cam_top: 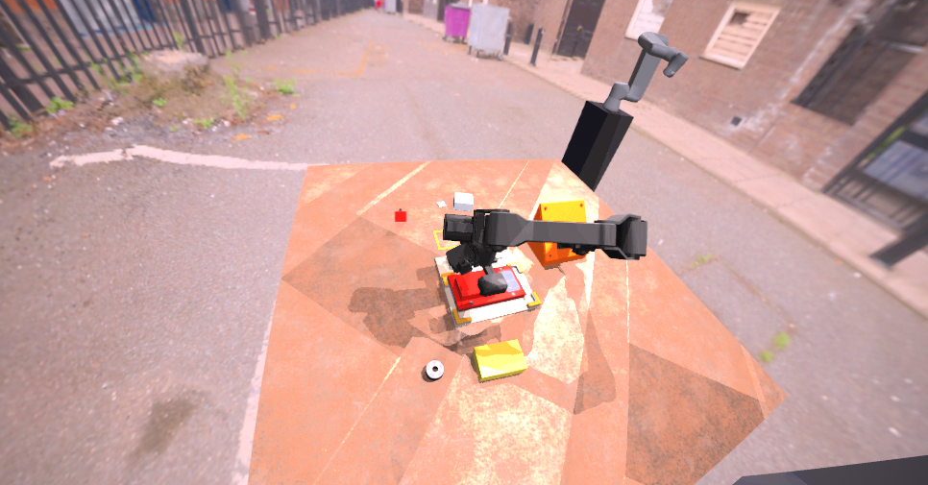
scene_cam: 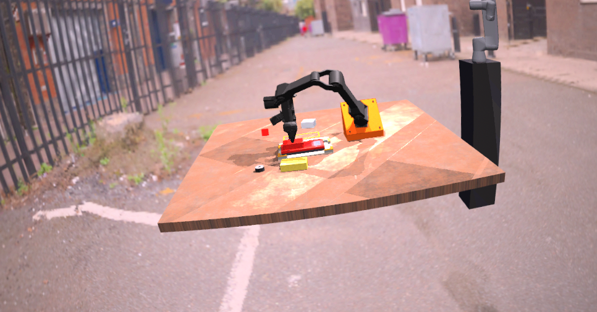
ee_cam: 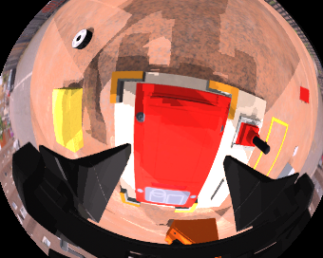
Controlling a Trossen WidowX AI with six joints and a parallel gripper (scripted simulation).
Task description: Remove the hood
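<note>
The hood is 20 mm below my gripper tip. Also, from my gripper tip: grey block: 390 mm to the right, 70 mm behind, 40 mm below; yellow block: 200 mm to the left, 40 mm below, 10 mm behind.
</note>
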